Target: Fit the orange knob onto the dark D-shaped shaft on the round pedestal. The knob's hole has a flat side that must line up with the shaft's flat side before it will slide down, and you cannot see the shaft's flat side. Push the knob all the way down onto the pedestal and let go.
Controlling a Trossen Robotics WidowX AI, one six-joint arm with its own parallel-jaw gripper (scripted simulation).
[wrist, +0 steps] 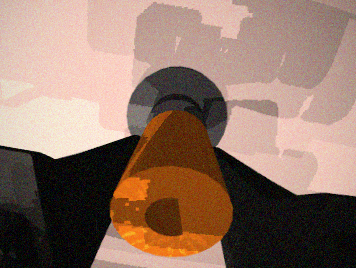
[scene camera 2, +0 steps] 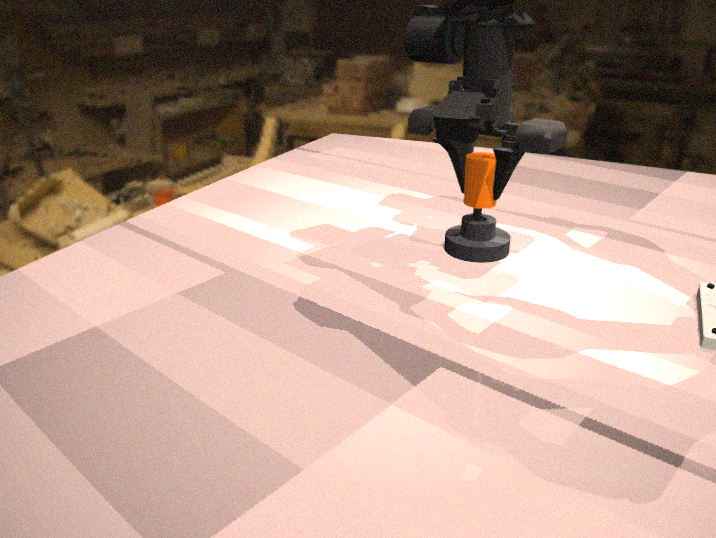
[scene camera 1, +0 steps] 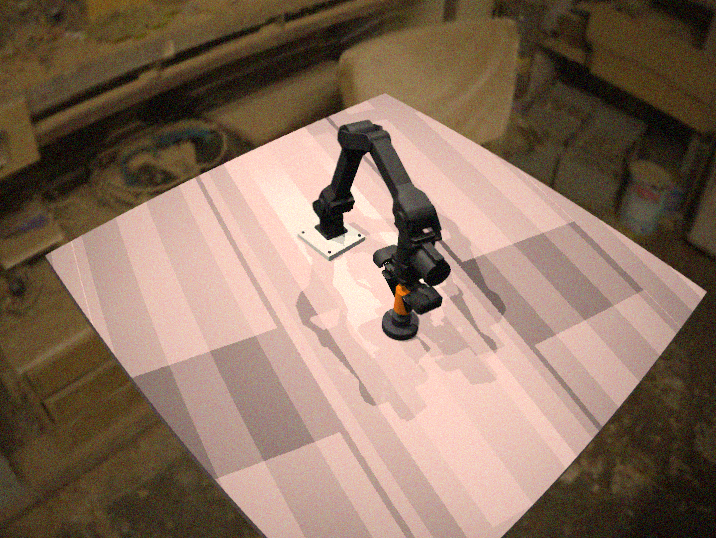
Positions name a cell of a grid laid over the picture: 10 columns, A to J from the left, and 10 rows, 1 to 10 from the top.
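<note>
From scene camera 2 you'd see the gripper (scene camera 2: G4) carrying an orange knob (scene camera 2: G4), and there's a pedestal (scene camera 2: G5) as well. The wrist view gives you the gripper (wrist: E6), the knob (wrist: E8) and the pedestal (wrist: E4). And scene camera 1 has the gripper in it too (scene camera 1: F6).
</note>
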